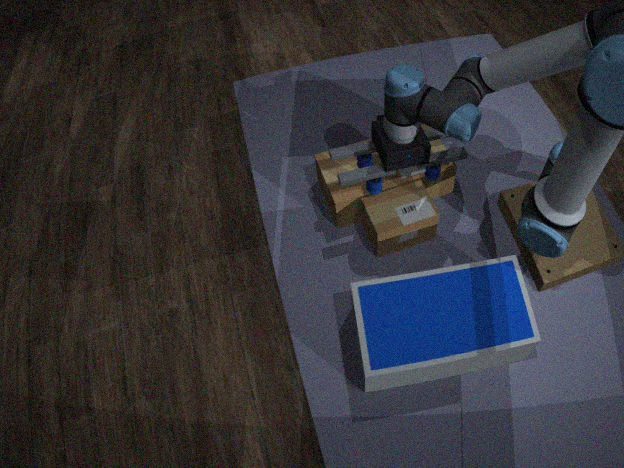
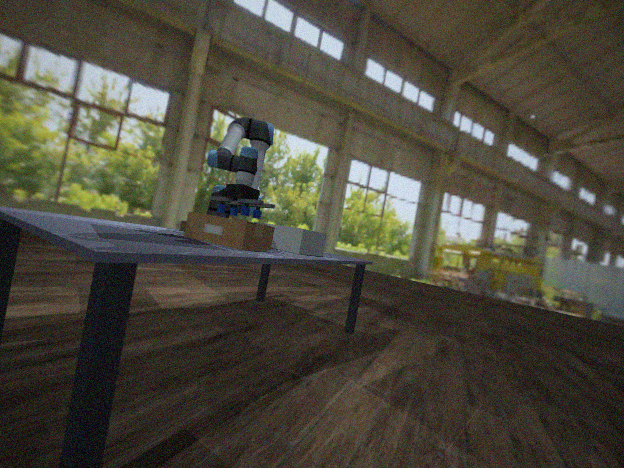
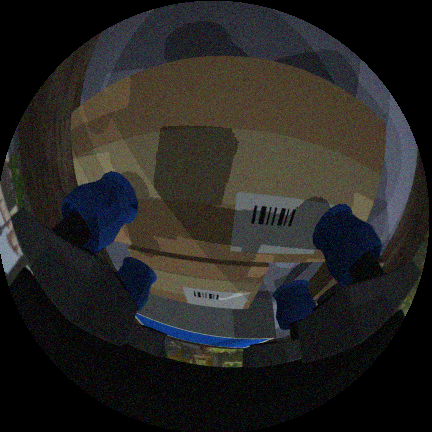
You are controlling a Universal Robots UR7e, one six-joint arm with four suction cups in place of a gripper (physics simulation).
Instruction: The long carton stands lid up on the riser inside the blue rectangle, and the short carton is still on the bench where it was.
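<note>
The long carton lies flat on the grey bench, lid up, with a barcode label on its top. The short carton stands right against its near side, its own label facing up. My suction tool hangs over the middle of the long carton, with its blue cups close above the lid. Suction is off and it holds nothing. The riser stands nearer the front; its blue rectangle is bare.
The arm's base stands on a wooden plate at the right, close to the riser's far right corner. The arm's links reach over the bench from the right. The bench's left edge drops to a wooden floor.
</note>
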